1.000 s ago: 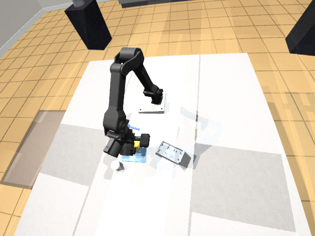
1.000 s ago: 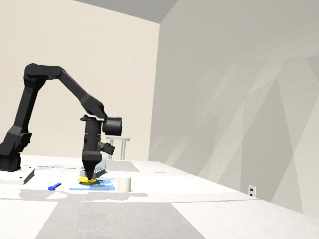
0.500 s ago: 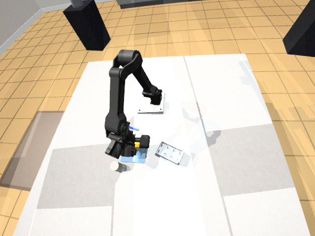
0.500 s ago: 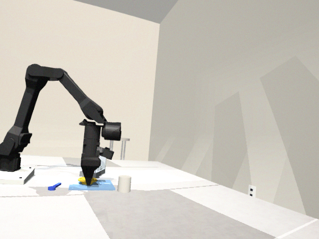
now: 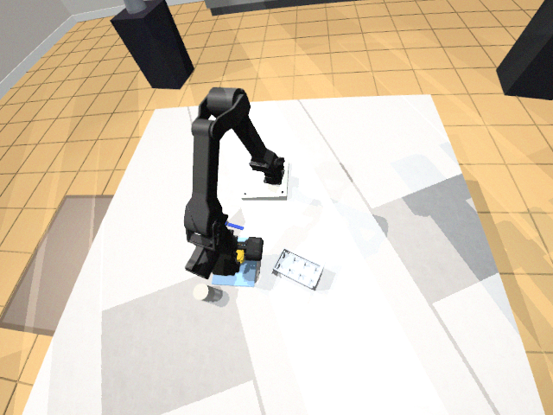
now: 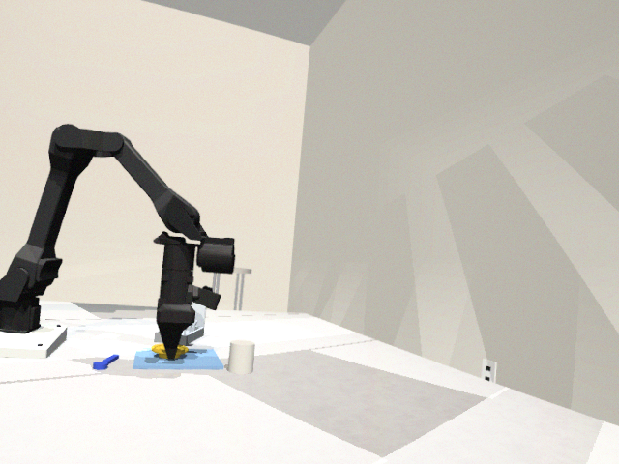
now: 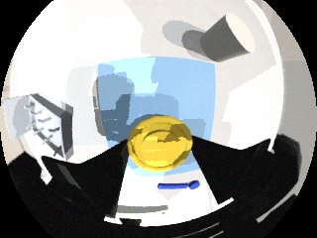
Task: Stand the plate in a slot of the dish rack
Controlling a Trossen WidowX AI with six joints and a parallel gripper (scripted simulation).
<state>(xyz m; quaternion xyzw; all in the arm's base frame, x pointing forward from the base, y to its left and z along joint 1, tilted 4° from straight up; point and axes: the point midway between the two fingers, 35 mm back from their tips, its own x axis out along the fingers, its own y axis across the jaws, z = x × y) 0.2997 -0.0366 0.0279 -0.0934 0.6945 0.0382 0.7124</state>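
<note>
Now: gripper tip 1 cm short of the light blue mat and 1 cm above it. Round my gripper tip: white cup: 13 cm ahead, 5 cm to the right, 2 cm above; blue spoon: 10 cm behind, 6 cm to the right, 1 cm below; yellow plate: 1 cm above.
</note>
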